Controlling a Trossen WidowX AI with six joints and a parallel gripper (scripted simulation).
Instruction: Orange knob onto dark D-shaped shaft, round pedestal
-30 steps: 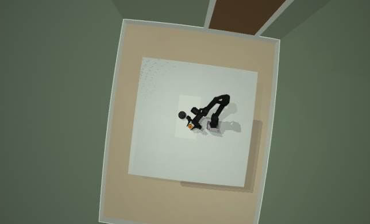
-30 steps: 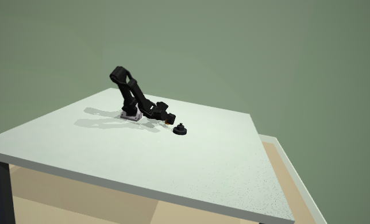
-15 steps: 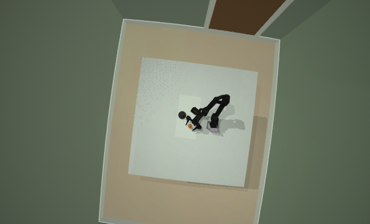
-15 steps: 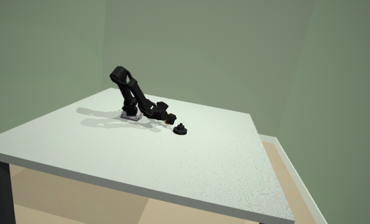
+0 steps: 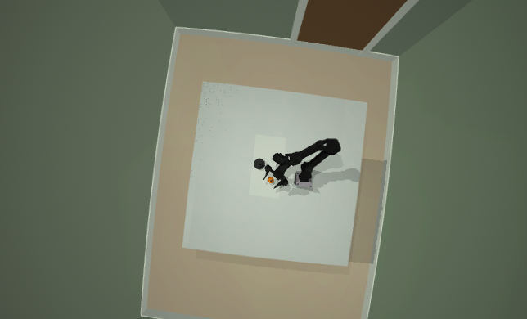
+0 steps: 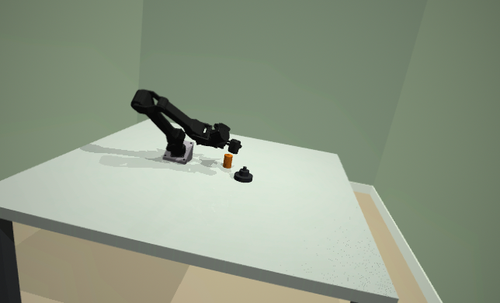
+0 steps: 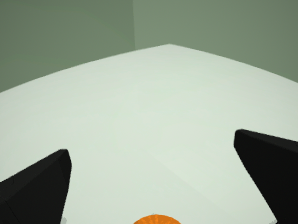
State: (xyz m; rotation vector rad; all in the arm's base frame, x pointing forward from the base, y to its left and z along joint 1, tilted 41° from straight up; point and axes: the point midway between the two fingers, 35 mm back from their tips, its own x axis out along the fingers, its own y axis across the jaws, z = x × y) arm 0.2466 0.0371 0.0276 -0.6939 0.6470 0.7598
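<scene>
Now: the orange knob 20 mm behind my gripper tip, 20 mm to the right of it and 90 mm below it. The rest, counted from my gripper tip: round dark pedestal (70 mm ahead, 140 mm to the right, 90 mm below).
</scene>
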